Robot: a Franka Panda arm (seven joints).
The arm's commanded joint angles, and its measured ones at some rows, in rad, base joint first. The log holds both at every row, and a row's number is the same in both.
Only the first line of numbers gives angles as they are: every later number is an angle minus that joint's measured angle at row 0.
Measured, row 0: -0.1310, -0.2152, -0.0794, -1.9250, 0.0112, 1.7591, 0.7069
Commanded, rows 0 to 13: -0.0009, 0.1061, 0.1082, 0.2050, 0.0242, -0.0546, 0.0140; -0.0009, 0.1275, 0.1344, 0.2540, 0.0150, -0.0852, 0.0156; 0.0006, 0.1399, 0.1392, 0.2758, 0.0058, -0.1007, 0.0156; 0.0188, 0.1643, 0.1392, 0.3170, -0.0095, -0.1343, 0.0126; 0.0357, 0.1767, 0.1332, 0.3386, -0.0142, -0.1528, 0.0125; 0.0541, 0.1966, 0.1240, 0.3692, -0.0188, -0.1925, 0.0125; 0.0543, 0.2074, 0.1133, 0.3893, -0.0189, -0.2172, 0.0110; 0.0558, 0.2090, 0.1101, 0.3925, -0.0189, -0.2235, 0.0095; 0.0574, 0.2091, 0.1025, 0.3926, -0.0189, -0.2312, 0.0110; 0.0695, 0.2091, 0.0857, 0.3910, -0.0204, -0.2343, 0.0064; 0.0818, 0.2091, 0.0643, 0.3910, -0.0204, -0.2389, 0.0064; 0.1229, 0.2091, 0.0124, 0.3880, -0.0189, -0.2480, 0.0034; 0.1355, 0.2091, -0.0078, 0.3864, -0.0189, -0.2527, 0.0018; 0.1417, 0.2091, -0.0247, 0.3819, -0.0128, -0.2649, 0.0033
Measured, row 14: 0.0772, 0.1943, 0.0623, 0.3568, -0.0062, -0.2124, 0.0024
